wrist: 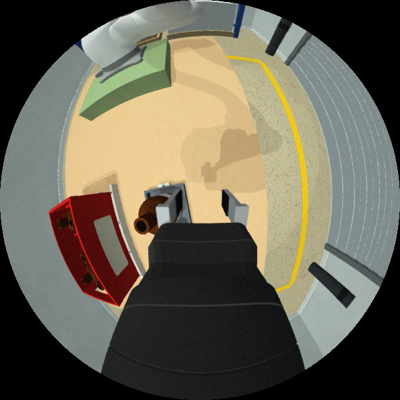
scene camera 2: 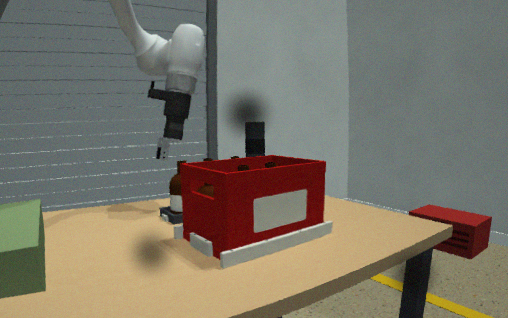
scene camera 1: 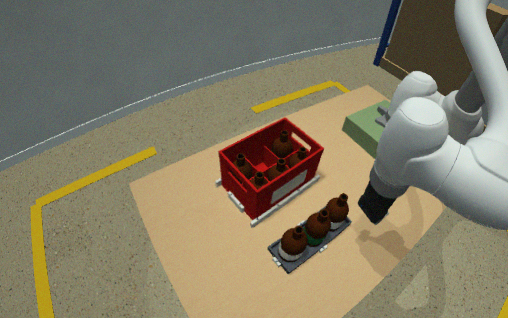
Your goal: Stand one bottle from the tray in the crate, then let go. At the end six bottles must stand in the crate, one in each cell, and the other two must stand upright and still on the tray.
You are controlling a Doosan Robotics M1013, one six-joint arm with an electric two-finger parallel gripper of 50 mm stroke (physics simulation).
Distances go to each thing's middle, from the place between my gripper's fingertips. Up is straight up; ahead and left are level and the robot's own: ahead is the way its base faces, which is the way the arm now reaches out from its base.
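Relative to the brown bottle (wrist: pixel 146 222), my gripper is 7 cm above, 3 cm short of it and 9 cm to the left of it. Offsets from my hand: dark tray (scene camera 1: pixel 309 251), 14 cm below, 9 cm to the right, 11 cm ahead; red crate (scene camera 2: pixel 250 206), 7 cm below, 34 cm to the right, 10 cm ahead.
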